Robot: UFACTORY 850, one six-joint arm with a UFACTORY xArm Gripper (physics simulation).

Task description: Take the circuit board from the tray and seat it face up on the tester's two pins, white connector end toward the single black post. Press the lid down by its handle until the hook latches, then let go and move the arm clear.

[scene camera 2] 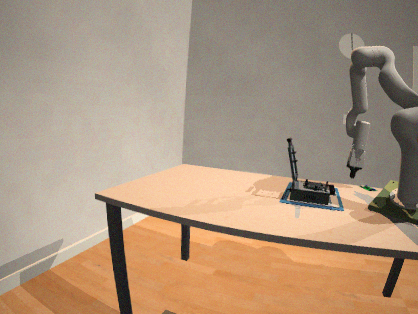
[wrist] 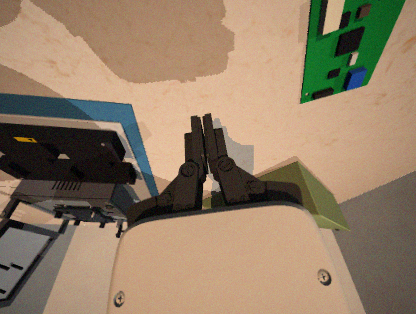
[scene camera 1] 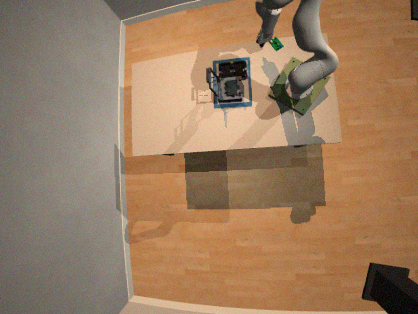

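Observation:
The green circuit board [scene camera 1: 276, 44] [scene camera 2: 368, 188] [wrist: 352, 45] lies component side up on the table [scene camera 1: 165, 120] [scene camera 2: 165, 195]; in the wrist view it is at the upper right, partly cut off, with its white connector [wrist: 332, 15] near the top edge. My gripper [scene camera 1: 260, 45] [scene camera 2: 353, 176] [wrist: 203, 126] is shut and empty, above the table and to one side of the board. The tester [scene camera 1: 232, 90] [scene camera 2: 310, 194] [wrist: 90, 200] stands with its lid [scene camera 2: 293, 162] [wrist: 22, 257] raised upright. The tester's two pins and the single black post are too small to tell apart.
A blue outline [scene camera 1: 250, 95] [scene camera 2: 312, 206] [wrist: 65, 104] surrounds the tester. A dark block [scene camera 1: 233, 69] [wrist: 60, 155] with a yellow label sits beside the tester inside that outline. The arm's olive-green base plate [scene camera 1: 283, 77] [scene camera 2: 381, 201] [wrist: 300, 187] is on the tester's other side.

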